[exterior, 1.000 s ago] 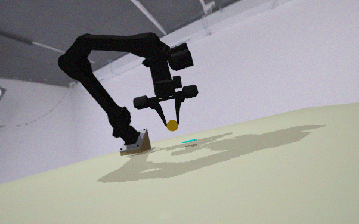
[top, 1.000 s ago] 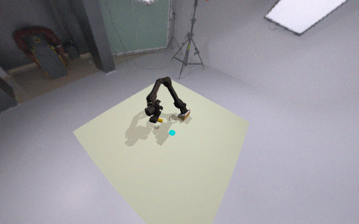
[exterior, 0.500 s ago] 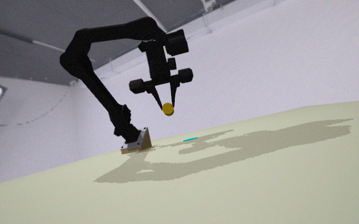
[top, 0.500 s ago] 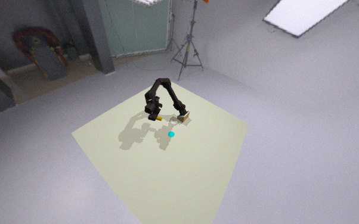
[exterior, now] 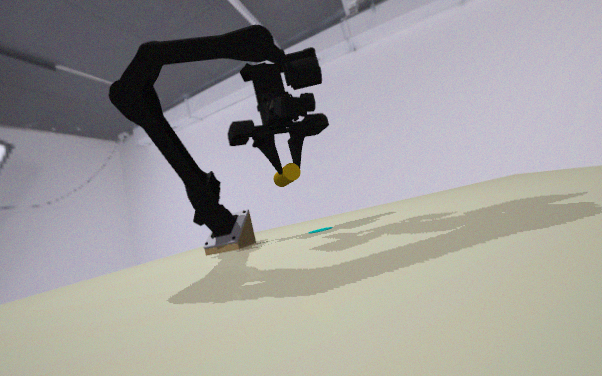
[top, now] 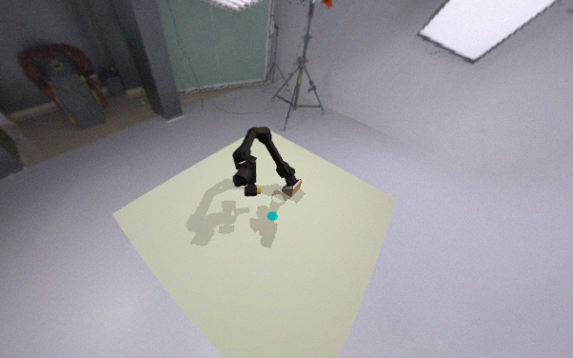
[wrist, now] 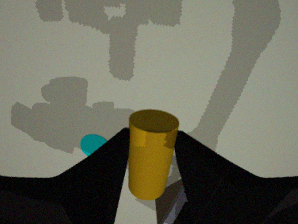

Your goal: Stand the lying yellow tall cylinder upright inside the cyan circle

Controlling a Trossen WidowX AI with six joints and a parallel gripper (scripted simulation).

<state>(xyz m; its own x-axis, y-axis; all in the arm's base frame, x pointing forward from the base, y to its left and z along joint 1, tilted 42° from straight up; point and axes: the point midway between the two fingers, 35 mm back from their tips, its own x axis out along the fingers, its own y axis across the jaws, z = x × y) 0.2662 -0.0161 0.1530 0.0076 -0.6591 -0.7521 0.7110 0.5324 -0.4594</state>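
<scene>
The yellow cylinder lies 20 mm to the left of my gripper tip and 20 mm behind it. Also, from my gripper tip: cyan circle: 150 mm to the left, 130 mm below, 20 mm behind.
</scene>
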